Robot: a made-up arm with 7 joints. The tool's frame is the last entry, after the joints.
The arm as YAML. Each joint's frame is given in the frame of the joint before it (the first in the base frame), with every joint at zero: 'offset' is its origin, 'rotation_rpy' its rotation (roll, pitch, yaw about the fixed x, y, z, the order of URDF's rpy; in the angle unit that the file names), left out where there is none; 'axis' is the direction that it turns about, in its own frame. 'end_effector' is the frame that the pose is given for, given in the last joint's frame.
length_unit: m
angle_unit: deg
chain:
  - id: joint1
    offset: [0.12, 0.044, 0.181]
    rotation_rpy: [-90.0, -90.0, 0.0]
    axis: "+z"
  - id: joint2
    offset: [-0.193, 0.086, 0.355]
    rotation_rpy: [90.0, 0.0, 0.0]
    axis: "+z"
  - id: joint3
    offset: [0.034, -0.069, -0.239]
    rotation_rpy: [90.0, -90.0, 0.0]
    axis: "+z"
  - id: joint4
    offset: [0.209, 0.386, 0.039]
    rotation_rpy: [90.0, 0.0, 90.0]
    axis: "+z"
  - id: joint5
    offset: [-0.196, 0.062, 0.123]
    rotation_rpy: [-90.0, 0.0, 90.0]
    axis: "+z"
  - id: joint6
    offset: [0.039, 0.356, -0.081]
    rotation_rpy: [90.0, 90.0, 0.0]
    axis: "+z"
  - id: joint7
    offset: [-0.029, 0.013, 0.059]
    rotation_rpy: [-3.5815, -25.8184, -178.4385]
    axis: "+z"
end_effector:
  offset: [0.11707, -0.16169, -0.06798]
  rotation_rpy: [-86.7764, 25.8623, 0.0]
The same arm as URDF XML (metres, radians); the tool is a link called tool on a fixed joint. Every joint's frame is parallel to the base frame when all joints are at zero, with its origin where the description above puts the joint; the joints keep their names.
<robot name="arm">
  <joint name="tool_joint" type="fixed">
    <parent link="link7"/>
    <child link="tool"/>
    <origin xyz="0.001 -0.162 0.135" rpy="-1.5708 -1.5708 0"/>
  </joint>
  <joint name="joint7" type="continuous">
    <parent link="link6"/>
    <child link="link7"/>
    <origin xyz="-0.059 -0.013 0.029"/>
    <axis xyz="-0.898421 0.050601 -0.43621"/>
  </joint>
  <joint name="joint6" type="continuous">
    <parent link="link5"/>
    <child link="link6"/>
    <origin xyz="0.356 -0.039 -0.081"/>
    <axis xyz="-1 0 0"/>
  </joint>
  <joint name="joint5" type="continuous">
    <parent link="link4"/>
    <child link="link5"/>
    <origin xyz="-0.123 -0.062 0.196"/>
    <axis xyz="0 0 1"/>
  </joint>
  <joint name="joint4" type="continuous">
    <parent link="link3"/>
    <child link="link4"/>
    <origin xyz="-0.209 -0.039 -0.386"/>
    <axis xyz="-1 0 0"/>
  </joint>
  <joint name="joint3" type="continuous">
    <parent link="link2"/>
    <child link="link3"/>
    <origin xyz="0.239 -0.069 0.034"/>
    <axis xyz="0 -1 0"/>
  </joint>
  <joint name="joint2" type="continuous">
    <parent link="link1"/>
    <child link="link2"/>
    <origin xyz="0.086 0.355 -0.193"/>
    <axis xyz="-1 0 0"/>
  </joint>
  <joint name="joint1" type="continuous">
    <parent link="base"/>
    <child link="link1"/>
    <origin xyz="0.12 0.044 0.181"/>
    <axis xyz="0 1 0"/>
  </joint>
  <link name="base"/>
  <link name="link1"/>
  <link name="link2"/>
  <link name="link3"/>
  <link name="link4"/>
  <link name="link5"/>
  <link name="link6"/>
  <link name="link7"/>
  <link name="tool"/>
</robot>

